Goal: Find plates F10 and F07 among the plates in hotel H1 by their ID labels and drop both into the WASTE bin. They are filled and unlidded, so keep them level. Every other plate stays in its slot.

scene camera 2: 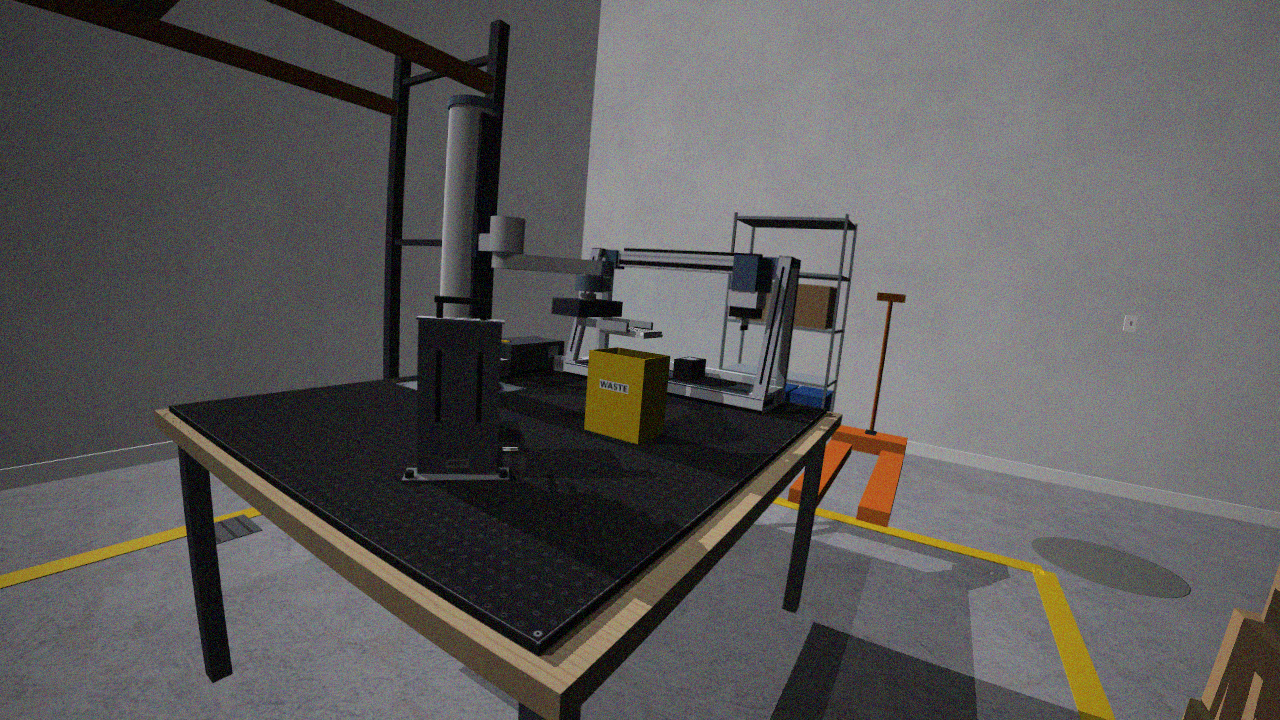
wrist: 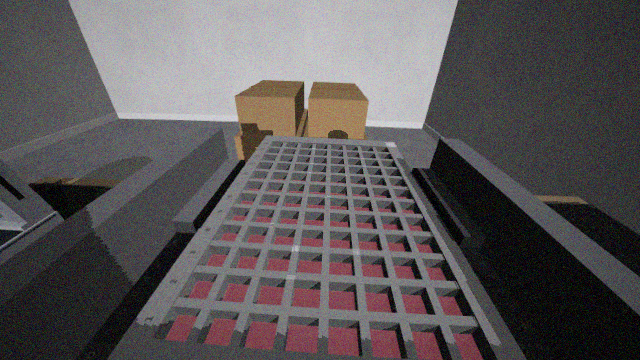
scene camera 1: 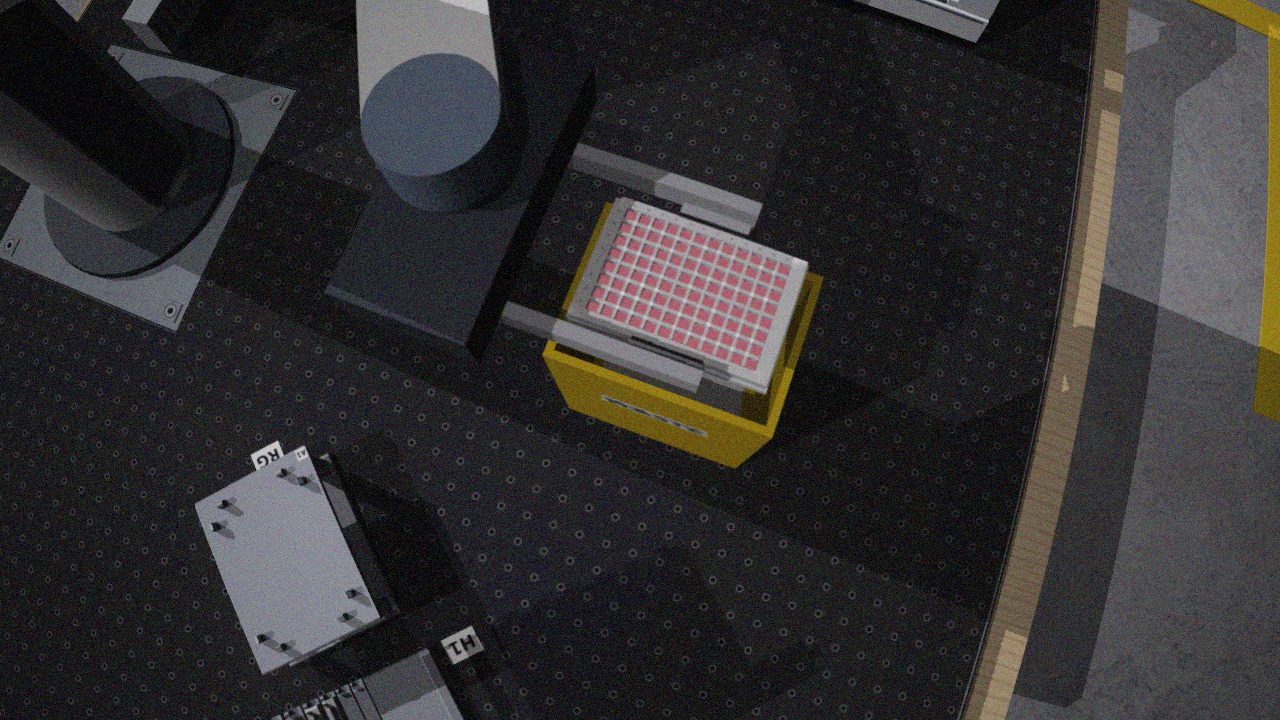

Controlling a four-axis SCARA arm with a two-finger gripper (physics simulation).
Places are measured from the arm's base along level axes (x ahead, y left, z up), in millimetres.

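Where they show: gripper, fingertip midpoint: (scene camera 2: 640,327) (wrist: 329,152) (scene camera 1: 730,296); arm's base, link origin: (scene camera 1: 143,178).
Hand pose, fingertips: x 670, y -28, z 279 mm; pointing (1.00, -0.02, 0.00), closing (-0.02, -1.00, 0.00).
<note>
Each offset is from my fingertips to the top centre of the thing.
My gripper (scene camera 1: 716,300) (scene camera 2: 631,327) (wrist: 329,152) is shut on an unlidded plate @[24 mm back, 1 mm left, 7 mm down] (scene camera 1: 698,291) (scene camera 2: 646,333) (wrist: 320,225) with red-filled wells, held by its two long sides. The plate looks about level and hangs above the yellow WASTE bin @[23 mm back, 2 mm left, 67 mm down] (scene camera 1: 644,407) (scene camera 2: 625,398), over its opening. It hides most of the bin's inside; a bit of grey shows in there below it. The held plate's ID label cannot be read. Hotel H1 (scene camera 1: 411,689) (scene camera 2: 459,394) stands at the lower left in the scene camera 1 view, with its plate labels out of sight.
The RG stand (scene camera 1: 286,555), a light plate with small pegs, is beside H1. The arm's column (scene camera 2: 459,205) stands behind the bin and H1. A gantry frame (scene camera 2: 689,259) stands at the table's back. Cardboard boxes (wrist: 270,110) are beyond the table.
</note>
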